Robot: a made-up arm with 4 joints.
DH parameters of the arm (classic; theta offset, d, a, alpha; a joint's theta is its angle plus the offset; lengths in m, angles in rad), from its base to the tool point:
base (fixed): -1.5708 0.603 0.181 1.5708
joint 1: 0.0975 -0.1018 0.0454 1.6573
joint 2: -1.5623 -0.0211 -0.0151 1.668
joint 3: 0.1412 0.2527 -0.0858 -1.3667
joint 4: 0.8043 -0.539 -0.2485 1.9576
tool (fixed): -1.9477 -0.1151 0 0
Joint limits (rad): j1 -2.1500..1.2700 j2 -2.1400..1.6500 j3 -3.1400..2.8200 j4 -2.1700..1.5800
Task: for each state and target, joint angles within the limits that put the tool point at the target. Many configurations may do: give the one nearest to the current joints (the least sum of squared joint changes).
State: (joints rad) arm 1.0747 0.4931 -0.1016 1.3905
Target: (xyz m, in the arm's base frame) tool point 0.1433 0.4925 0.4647
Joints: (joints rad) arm 1.1969 0.5183 -0.0843 1.0575
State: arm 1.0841 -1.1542 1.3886 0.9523
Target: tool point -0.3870 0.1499 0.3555
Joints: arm 0.7951 -1.7422 1.3146 1.4095
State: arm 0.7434 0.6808 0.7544 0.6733
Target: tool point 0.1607 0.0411 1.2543
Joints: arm -0.1203 0.4625 0.2830 0.5153
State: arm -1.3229 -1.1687 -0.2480 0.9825
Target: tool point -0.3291 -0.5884 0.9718
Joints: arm -1.0297 -0.9181 -0.3111 1.3003
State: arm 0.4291 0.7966 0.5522 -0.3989
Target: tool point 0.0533 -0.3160 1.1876
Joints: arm -0.2509 0.7989 0.5164 -0.7568
